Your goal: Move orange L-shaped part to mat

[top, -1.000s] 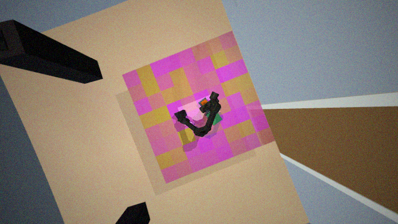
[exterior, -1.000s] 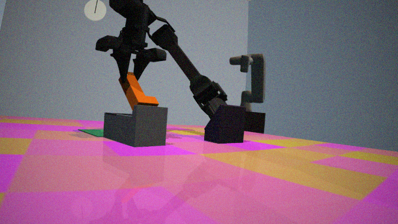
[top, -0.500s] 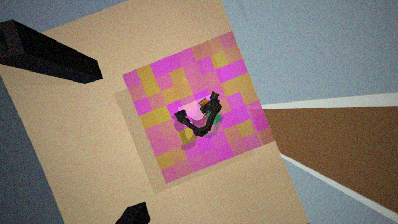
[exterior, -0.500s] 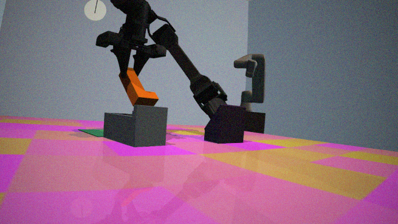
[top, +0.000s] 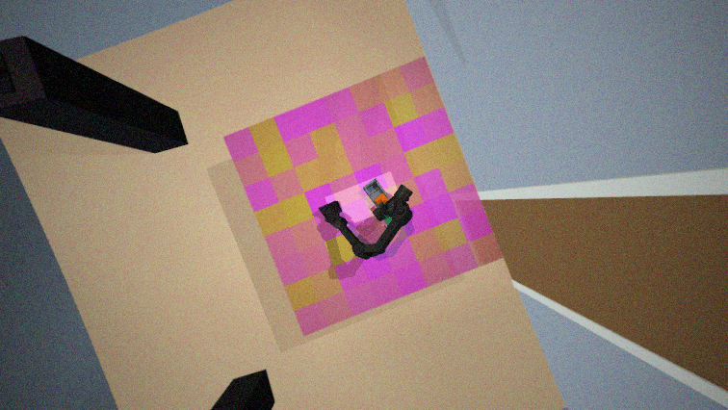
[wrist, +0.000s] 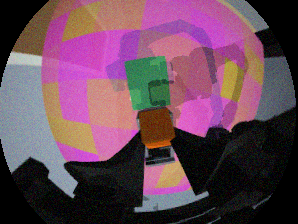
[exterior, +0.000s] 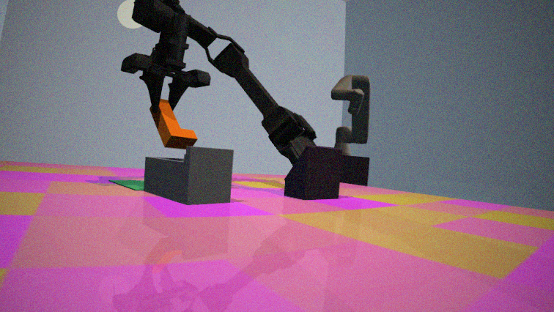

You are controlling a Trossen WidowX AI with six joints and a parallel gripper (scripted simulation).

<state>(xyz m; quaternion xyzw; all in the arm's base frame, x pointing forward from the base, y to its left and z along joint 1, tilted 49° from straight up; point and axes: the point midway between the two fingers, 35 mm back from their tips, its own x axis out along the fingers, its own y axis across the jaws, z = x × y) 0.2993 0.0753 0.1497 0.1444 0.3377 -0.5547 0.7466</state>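
The green mat is 160 mm below my gripper tip, 60 mm to the right of it and 20 mm ahead of it. The rest, counted from my gripper tip: orange L-shaped part 30 mm below, 20 mm to the left, 20 mm behind.
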